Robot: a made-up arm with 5 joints.
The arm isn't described. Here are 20 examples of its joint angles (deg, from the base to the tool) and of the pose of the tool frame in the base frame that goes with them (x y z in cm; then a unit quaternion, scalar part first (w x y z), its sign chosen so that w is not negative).
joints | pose
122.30 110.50 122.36 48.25 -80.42 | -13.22 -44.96 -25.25 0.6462 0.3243 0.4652 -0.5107
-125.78 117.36 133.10 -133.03 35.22 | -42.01 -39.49 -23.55 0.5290 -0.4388 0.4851 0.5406
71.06 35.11 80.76 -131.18 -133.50 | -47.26 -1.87 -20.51 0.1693 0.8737 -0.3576 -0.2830
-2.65 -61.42 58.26 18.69 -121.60 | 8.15 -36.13 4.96 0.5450 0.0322 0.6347 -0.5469
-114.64 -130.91 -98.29 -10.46 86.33 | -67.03 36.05 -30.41 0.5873 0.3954 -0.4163 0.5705
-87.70 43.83 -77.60 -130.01 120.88 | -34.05 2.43 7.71 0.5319 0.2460 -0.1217 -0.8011
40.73 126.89 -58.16 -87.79 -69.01 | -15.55 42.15 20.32 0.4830 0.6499 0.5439 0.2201
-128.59 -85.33 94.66 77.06 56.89 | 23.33 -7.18 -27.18 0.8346 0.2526 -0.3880 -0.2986
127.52 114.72 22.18 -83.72 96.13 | -29.77 -10.77 -9.59 0.3340 -0.6349 -0.5049 -0.4801
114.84 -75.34 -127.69 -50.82 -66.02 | -59.51 -22.10 44.35 0.3956 0.6242 -0.4814 0.4713
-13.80 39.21 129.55 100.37 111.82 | 1.90 -11.23 -15.91 0.5785 0.0554 -0.6542 -0.4840
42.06 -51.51 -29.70 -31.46 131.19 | -11.27 -11.36 -15.98 0.2727 -0.3107 -0.6281 0.6592
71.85 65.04 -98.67 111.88 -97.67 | -89.73 -6.06 -24.04 0.2162 0.7146 0.1603 -0.6456
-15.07 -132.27 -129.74 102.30 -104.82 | -78.92 -22.79 58.62 0.7472 0.1426 -0.2868 -0.5823
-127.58 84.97 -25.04 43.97 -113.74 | -35.33 -75.43 -7.11 0.3292 0.5653 -0.4906 0.5757
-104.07 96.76 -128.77 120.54 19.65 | -75.04 27.30 37.52 0.0368 0.5764 0.8147 0.0511
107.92 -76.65 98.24 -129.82 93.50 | -52.88 -4.18 17.87 0.6536 -0.3053 0.6371 0.2714
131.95 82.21 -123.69 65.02 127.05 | -94.60 -7.25 -3.71 0.3447 0.8240 0.2486 0.3747
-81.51 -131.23 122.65 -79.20 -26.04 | -75.48 -37.29 -15.17 0.0745 -0.2783 0.4409 0.8500
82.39 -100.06 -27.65 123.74 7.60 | -88.47 -33.10 35.29 0.0589 -0.2479 0.9670 -0.0043
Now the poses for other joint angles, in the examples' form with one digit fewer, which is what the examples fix.
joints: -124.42 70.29 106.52 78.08 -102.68
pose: 7.9 3.8 35.5 0.268 -0.576 -0.055 -0.770
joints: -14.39 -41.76 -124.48 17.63 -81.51
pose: -96.9 -4.9 -26.5 0.093 -0.658 0.375 0.646
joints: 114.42 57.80 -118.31 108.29 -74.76
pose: -86.4 -35.0 6.4 0.541 0.342 -0.135 -0.756
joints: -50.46 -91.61 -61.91 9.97 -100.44
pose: -49.6 8.5 -54.6 0.326 -0.604 0.714 0.133
